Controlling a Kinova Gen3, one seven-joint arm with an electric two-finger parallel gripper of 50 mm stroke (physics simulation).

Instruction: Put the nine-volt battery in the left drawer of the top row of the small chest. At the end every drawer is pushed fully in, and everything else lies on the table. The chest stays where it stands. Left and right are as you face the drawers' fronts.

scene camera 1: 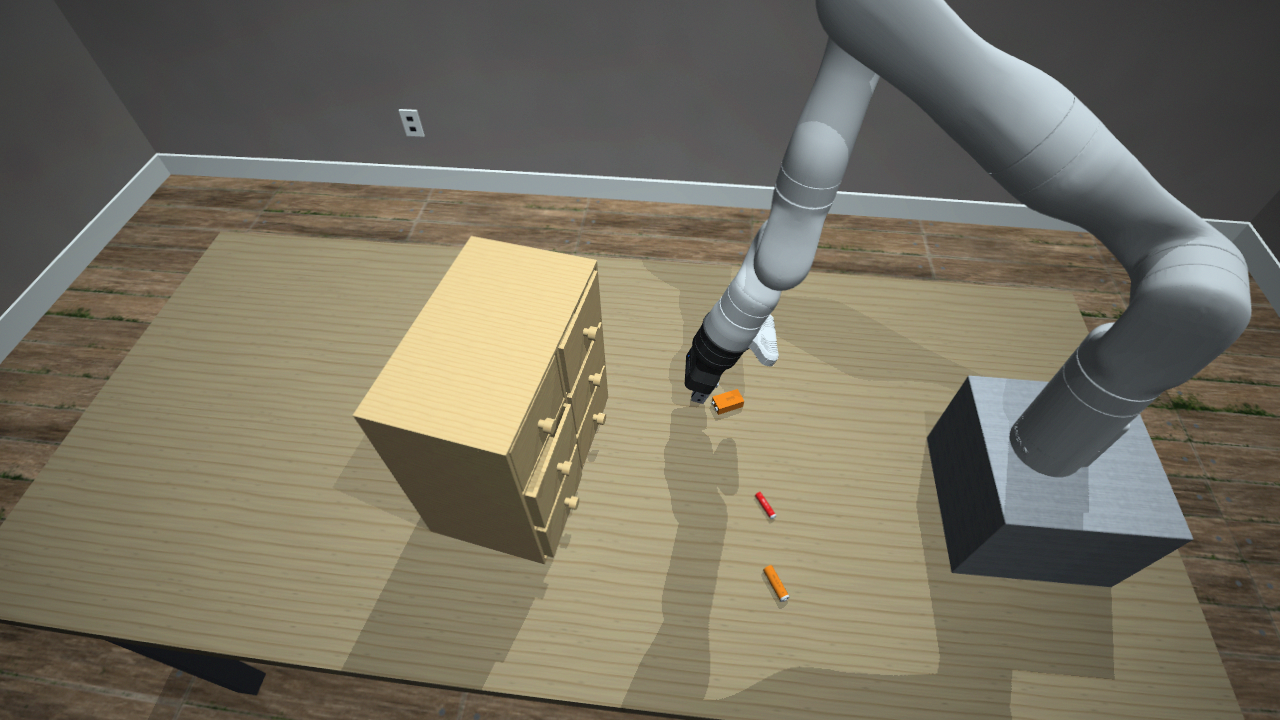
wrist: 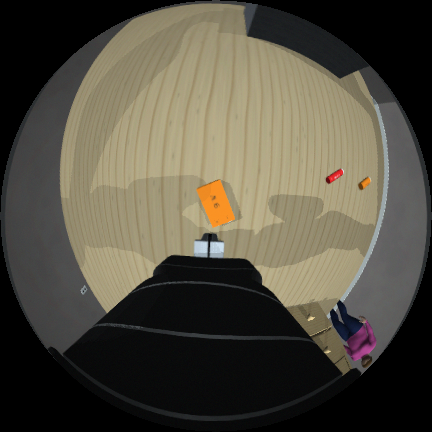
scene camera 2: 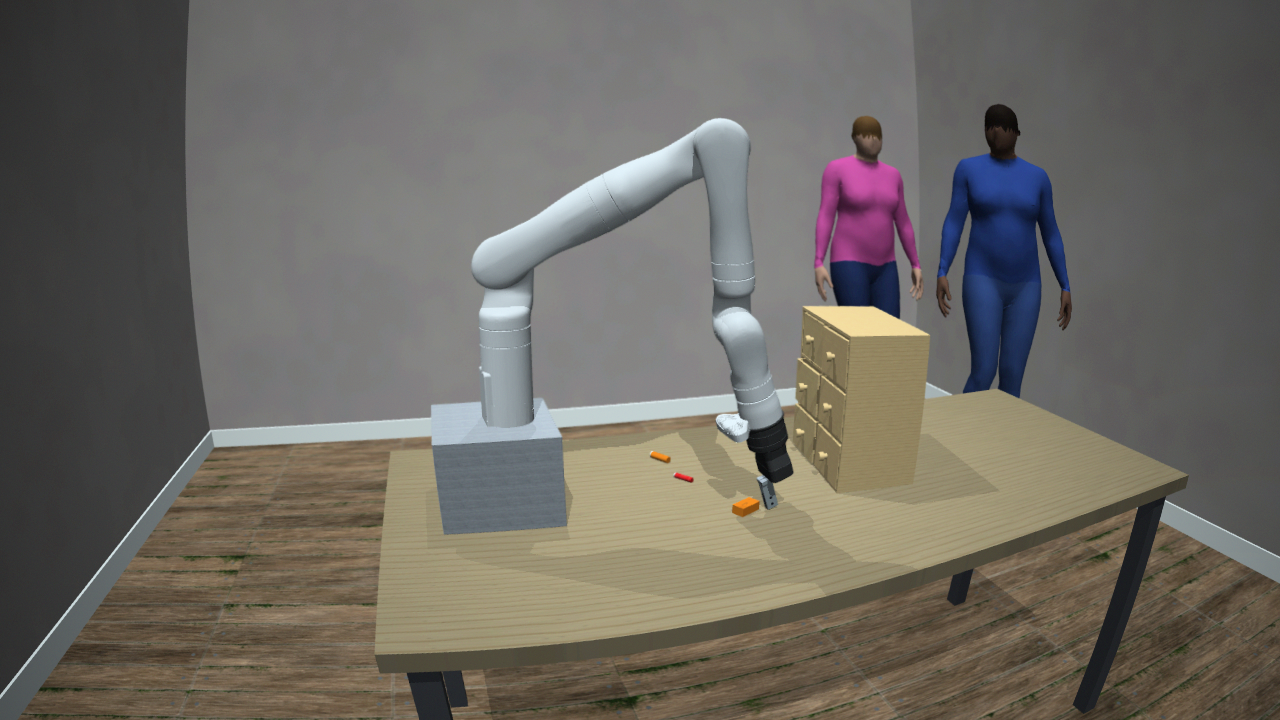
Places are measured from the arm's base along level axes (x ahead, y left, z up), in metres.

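Where they show: gripper, fingertip midpoint: [scene camera 1: 697,398] [wrist: 209,241] [scene camera 2: 771,505]; arm's base at its link origin: [scene camera 1: 1045,446] [scene camera 2: 509,419].
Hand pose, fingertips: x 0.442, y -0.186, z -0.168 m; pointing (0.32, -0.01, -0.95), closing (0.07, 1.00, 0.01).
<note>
Things, the pixels of their top centre, and the offset from my fingertips. Level surfaces: height alone.
- nine-volt battery at its top centre: [wrist: 216,205] [scene camera 1: 727,399] [scene camera 2: 746,502] dx -0.050, dy +0.009, dz +0.013 m
- table at its surface level: dz -0.004 m
- small wooden chest at its top centre: [scene camera 1: 485,330] [scene camera 2: 863,319] dx +0.278, dy +0.117, dz +0.313 m
- top-row left drawer at its top centre: [scene camera 1: 469,385] [scene camera 2: 847,318] dx +0.287, dy +0.191, dz +0.301 m
- middle-row left drawer at its top centre: [scene camera 1: 494,435] [scene camera 2: 840,365] dx +0.277, dy +0.194, dz +0.198 m
- red cylindrical battery at its top centre: [scene camera 1: 766,504] [wrist: 337,175] [scene camera 2: 683,475] dx -0.096, dy +0.195, dz +0.006 m
The nine-volt battery [scene camera 1: 729,402] [scene camera 2: 744,506] [wrist: 216,204], an orange block, lies flat on the table [scene camera 1: 841,537]. My gripper [scene camera 1: 697,396] [scene camera 2: 768,494] [wrist: 209,241] is shut with nothing between its fingers. Its tips are low over the table, just beside the battery's terminal end, on the chest side. The small wooden chest [scene camera 1: 483,331] [scene camera 2: 881,411] has its drawer fronts towards the robot base. The top-row left drawer [scene camera 1: 534,440] [scene camera 2: 812,327] looks shut. The middle-row left drawer [scene camera 1: 547,490] stands out a little. The right column looks shut.
A red cylindrical battery [scene camera 1: 764,505] [scene camera 2: 682,477] [wrist: 334,176] and a larger orange one [scene camera 1: 776,582] [scene camera 2: 659,456] [wrist: 365,183] lie on the table, on the left-column side. The robot's grey pedestal [scene camera 1: 975,483] [scene camera 2: 501,488] stands opposite the chest. Two people stand behind the chest in scene camera 2.
</note>
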